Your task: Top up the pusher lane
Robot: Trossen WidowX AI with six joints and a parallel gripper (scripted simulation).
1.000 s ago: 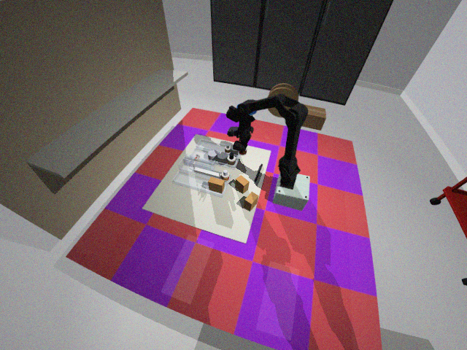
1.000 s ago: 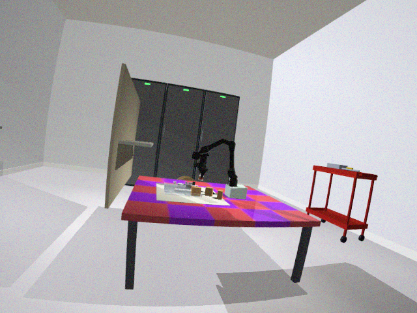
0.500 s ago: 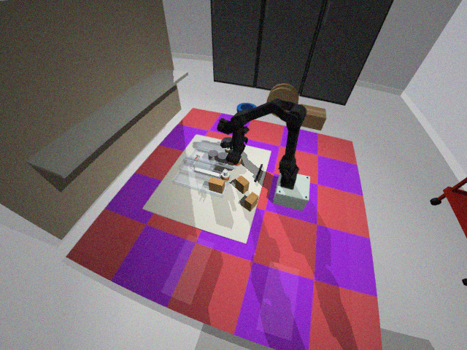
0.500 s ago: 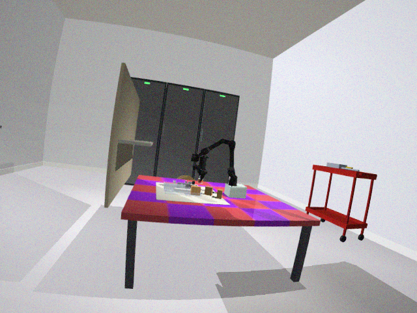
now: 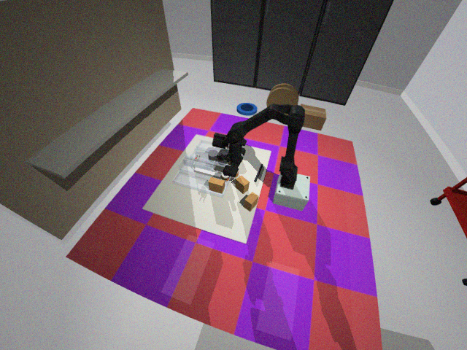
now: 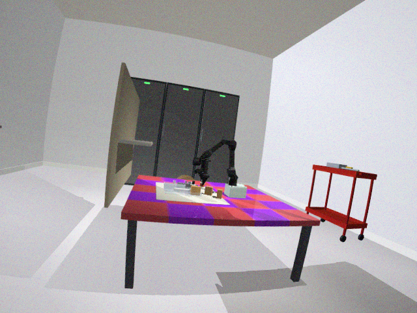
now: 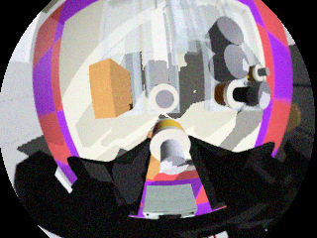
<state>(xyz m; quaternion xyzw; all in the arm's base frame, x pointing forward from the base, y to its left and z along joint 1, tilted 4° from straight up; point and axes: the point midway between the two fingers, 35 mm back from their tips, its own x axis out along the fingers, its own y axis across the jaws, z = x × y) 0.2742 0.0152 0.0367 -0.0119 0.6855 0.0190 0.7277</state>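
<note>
My gripper tip is 9 cm to the right of the brown box, 6 cm short of it and 4 cm above it. Round my gripper tip: clear pusher rack 20 cm ahead, 6 cm below, 1 cm to the right.
</note>
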